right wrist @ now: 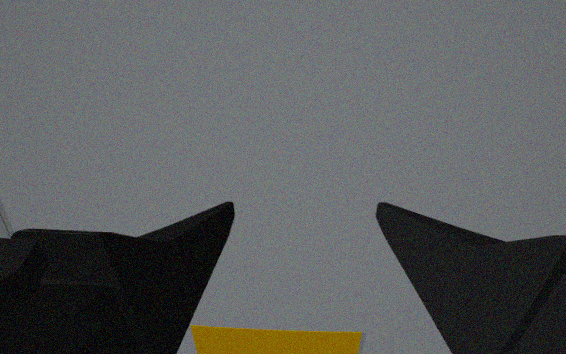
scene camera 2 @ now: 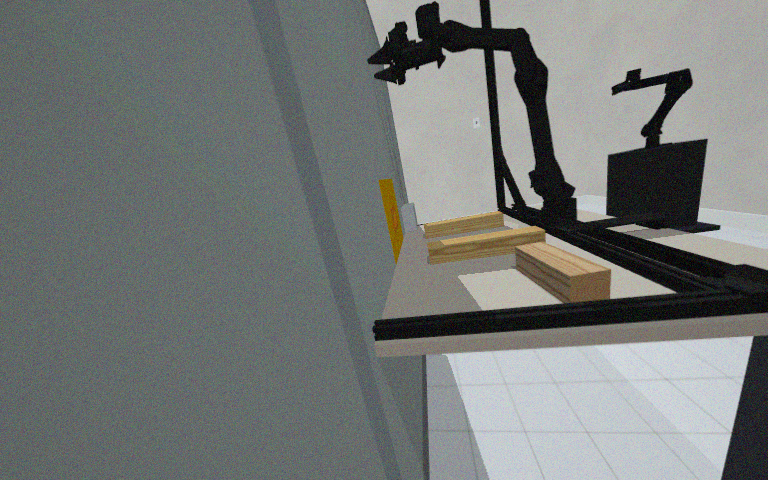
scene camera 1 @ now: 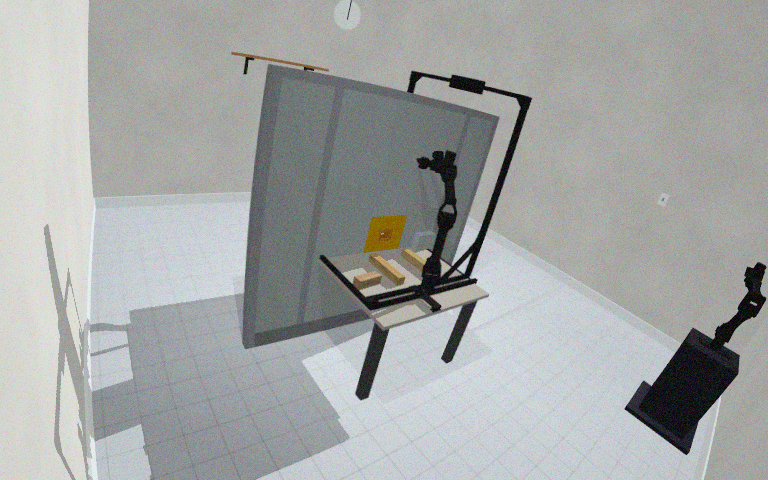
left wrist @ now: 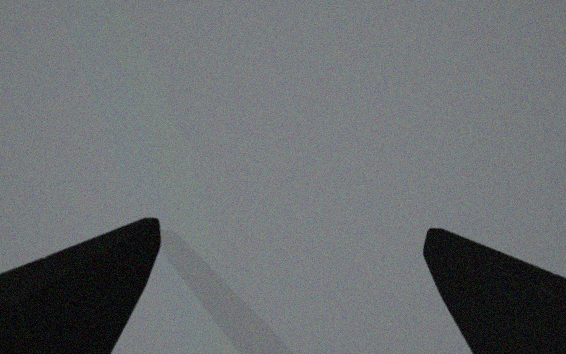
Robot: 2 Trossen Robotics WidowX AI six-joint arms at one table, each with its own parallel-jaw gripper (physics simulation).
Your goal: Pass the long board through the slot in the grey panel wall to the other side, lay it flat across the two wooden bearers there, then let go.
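Seen in the pictures: left gripper, fingertip midpoint: [scene camera 2: 371,69] [left wrist: 294,235]; right gripper, fingertip midpoint: [right wrist: 304,209]; left arm's base, link origin: [scene camera 2: 559,222] [scene camera 1: 427,288].
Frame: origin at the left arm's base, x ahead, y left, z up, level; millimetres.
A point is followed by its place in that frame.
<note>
The grey panel wall [scene camera 1: 294,198] @[x 433, y 570, z 319 mm] [scene camera 2: 169,226] @[x 433, y 570, z 192 mm] stands behind the table in scene camera 1. A yellow plate [scene camera 1: 373,222] @[x 432, y 76, z 169 mm] [scene camera 2: 387,192] @[x 434, y -15, z 165 mm] [right wrist: 277,342] @[x 483, y -29, z 176 mm] surrounds its slot. Brownish wood colour shows at the slot, too small to tell whether it is the long board; the board shows clearly in no view. Two wooden bearers [scene camera 1: 386,268] @[x 196, y 121, z 20 mm] [scene camera 1: 414,258] @[x 245, y -122, z 20 mm] [scene camera 2: 487,245] @[x 211, y 123, z 9 mm] [scene camera 2: 464,224] @[x 218, y -119, z 9 mm] lie parallel on the table. My left gripper [scene camera 1: 420,163] @[x 431, y -168, z 541 mm] [scene camera 2: 372,68] @[x 431, y -168, z 541 mm] [left wrist: 294,235] @[x 431, y -168, z 541 mm] is open and empty, high above the bearers, facing the wall. My right gripper [right wrist: 304,209] @[x 573, y 0, z 443 mm] is open and empty, facing the panel above the yellow plate.
A shorter wooden block [scene camera 1: 367,280] @[x 122, y 295, z 24 mm] [scene camera 2: 589,285] @[x 143, y 340, z 10 mm] lies near the bearers. A small pale grey object [scene camera 1: 424,238] @[x 383, y -317, z 60 mm] [scene camera 2: 408,217] @[x 408, y -270, z 40 mm] is by the wall. Black rails edge the table, with a tall black frame [scene camera 1: 502,181] @[x 17, y -361, z 572 mm] [scene camera 2: 492,101] @[x 35, y -341, z 397 mm]. Another black arm stands on a dark pedestal [scene camera 1: 688,384] [scene camera 2: 654,183].
</note>
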